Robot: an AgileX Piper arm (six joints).
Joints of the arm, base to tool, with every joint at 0 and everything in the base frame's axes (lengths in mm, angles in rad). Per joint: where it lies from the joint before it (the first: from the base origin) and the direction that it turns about. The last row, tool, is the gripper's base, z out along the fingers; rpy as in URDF.
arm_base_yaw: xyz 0 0 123 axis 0 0 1
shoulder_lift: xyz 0 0 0 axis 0 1 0
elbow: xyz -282.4 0 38.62 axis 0 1 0
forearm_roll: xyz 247.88 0 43.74 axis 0.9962 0 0.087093
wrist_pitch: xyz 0 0 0 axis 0 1 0
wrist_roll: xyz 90.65 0 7.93 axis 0.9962 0 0.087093
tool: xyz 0 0 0 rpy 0 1.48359 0
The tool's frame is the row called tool.
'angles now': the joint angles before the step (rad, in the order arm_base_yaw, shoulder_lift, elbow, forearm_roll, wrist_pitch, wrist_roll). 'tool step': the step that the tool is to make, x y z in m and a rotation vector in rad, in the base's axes. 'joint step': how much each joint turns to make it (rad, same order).
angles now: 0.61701, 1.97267, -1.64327, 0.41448, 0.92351, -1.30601
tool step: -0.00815, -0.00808, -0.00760, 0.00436, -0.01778, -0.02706
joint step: -0.00082, -0.04349, 0.10079, 0.00491, -0.07892, -0.00689
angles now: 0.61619, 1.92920, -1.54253, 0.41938, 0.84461, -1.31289
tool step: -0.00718, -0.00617, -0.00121, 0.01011, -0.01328, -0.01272
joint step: -0.00113, -0.03748, 0.06515, 0.01195, -0.04487, -0.01149
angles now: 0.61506, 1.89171, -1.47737, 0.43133, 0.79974, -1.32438
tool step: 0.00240, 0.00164, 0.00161, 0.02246, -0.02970, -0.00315
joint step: -0.00001, 0.00001, -0.00001, 0.01572, -0.03479, -0.01913
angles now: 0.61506, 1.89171, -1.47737, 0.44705, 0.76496, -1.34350
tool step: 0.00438, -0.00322, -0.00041, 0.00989, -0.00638, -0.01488
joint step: -0.01301, 0.00273, 0.00001, 0.01080, -0.01241, -0.00823
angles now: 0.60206, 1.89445, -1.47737, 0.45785, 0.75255, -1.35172
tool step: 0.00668, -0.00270, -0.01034, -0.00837, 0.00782, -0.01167
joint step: -0.01413, 0.02463, 0.00240, 0.00583, -0.01356, -0.01233
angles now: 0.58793, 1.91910, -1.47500, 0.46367, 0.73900, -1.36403
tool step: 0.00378, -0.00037, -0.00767, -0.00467, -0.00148, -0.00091
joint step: -0.00532, 0.01785, 0.00313, 0.00629, -0.01644, -0.01647
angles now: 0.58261, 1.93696, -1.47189, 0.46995, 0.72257, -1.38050
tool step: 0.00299, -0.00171, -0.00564, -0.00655, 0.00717, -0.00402
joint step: -0.00732, 0.01293, 0.00116, 0.00214, -0.00289, -0.00642
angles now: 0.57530, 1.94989, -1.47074, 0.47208, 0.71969, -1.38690
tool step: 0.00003, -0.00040, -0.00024, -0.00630, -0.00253, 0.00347
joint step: 0.00001, 0.00000, 0.00001, -0.00748, 0.00145, 0.00000
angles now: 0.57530, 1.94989, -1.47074, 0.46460, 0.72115, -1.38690
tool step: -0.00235, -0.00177, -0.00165, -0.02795, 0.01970, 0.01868
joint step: 0.00000, -0.00001, 0.00002, -0.02193, 0.03395, 0.00409
